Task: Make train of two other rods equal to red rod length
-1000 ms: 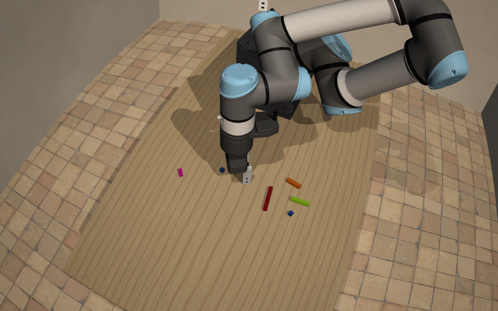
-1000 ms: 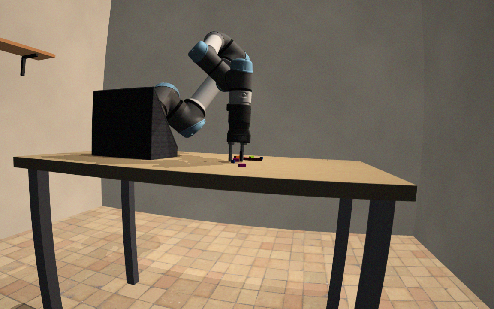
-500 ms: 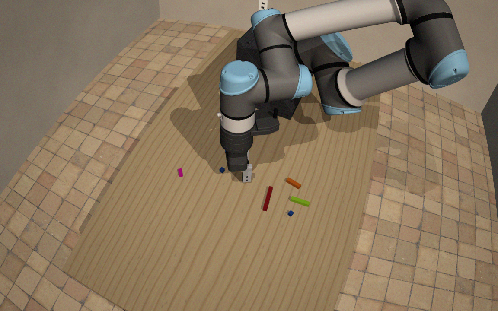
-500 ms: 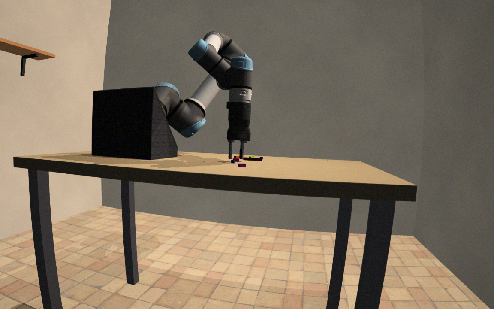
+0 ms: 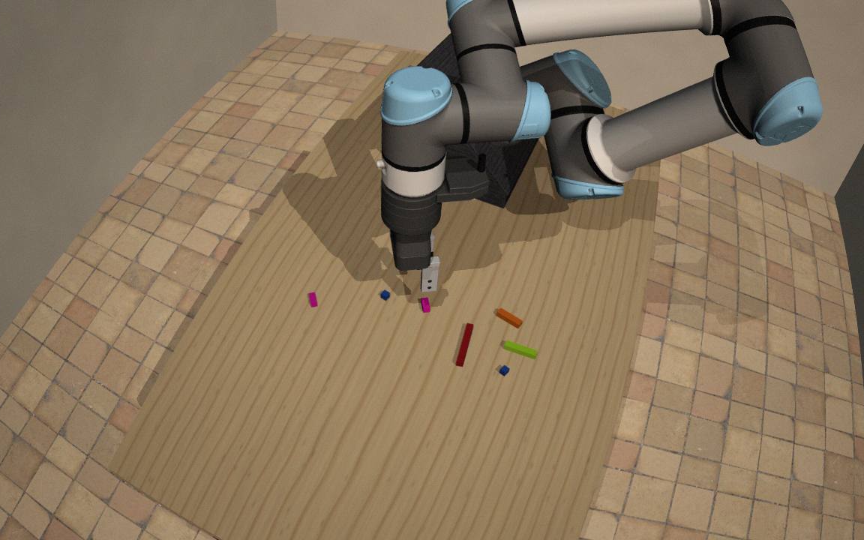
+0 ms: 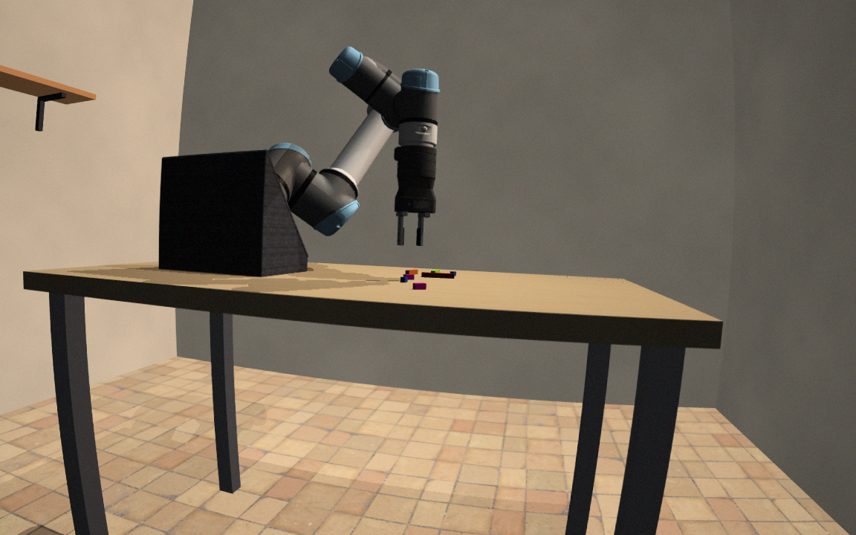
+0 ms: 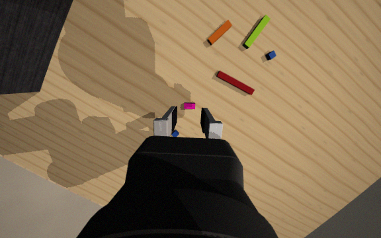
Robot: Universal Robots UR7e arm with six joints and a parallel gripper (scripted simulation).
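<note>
Right now the lime rod is 10 mm ahead of my hand, 160 mm to the left of it and 80 mm below it. The rest, counted from my hand: red rod 40 mm ahead, 80 mm to the left, 80 mm below; then orange rod 30 mm behind, 120 mm to the left, 80 mm below.
</note>
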